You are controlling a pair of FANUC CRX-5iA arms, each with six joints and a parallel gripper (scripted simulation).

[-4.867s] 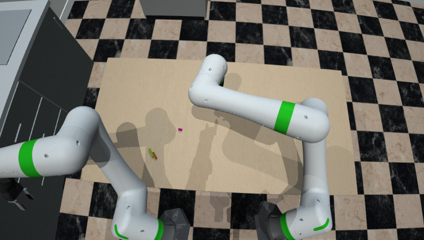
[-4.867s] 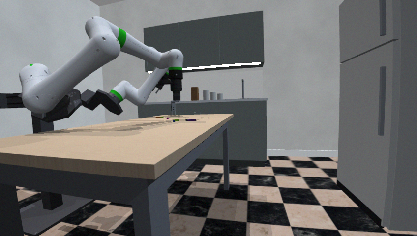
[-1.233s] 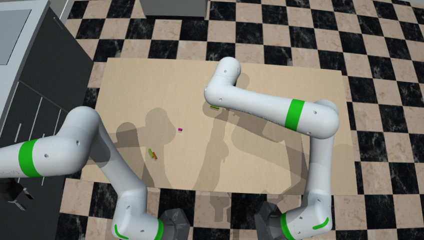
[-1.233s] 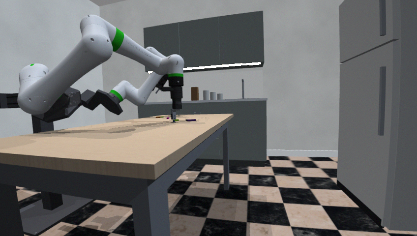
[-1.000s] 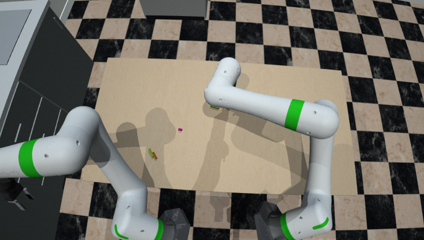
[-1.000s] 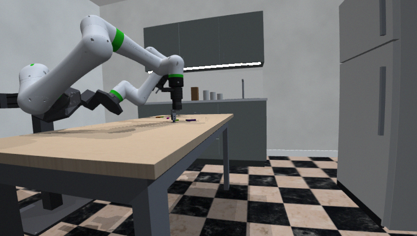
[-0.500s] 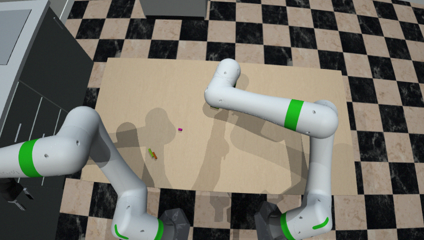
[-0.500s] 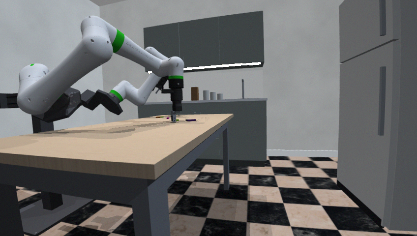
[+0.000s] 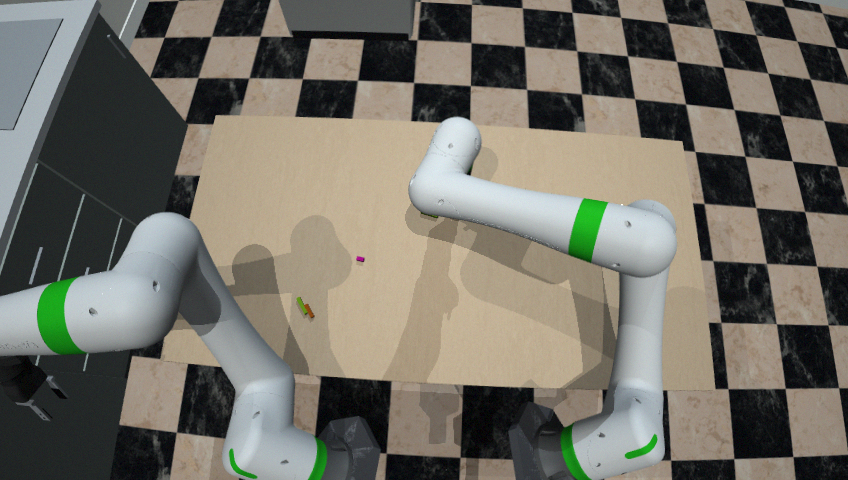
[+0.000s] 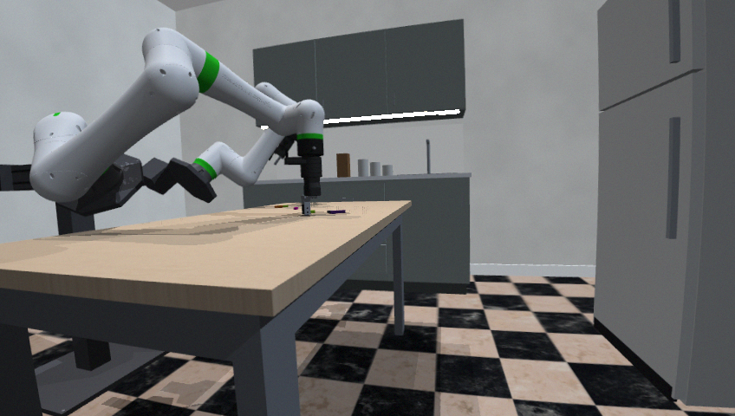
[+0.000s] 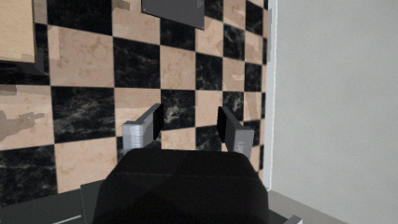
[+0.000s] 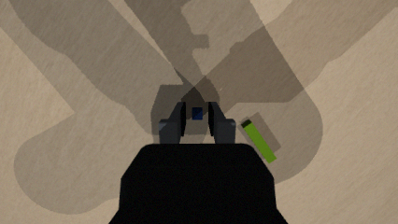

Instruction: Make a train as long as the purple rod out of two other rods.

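My right gripper is now 2 cm above the blue rod. Round my right hand: magenta rod (14 cm behind, 27 cm to the left, 2 cm below); purple rod (10 cm ahead, 5 cm to the left, 2 cm below); grey rod (8 cm ahead, 6 cm to the left, 2 cm below).
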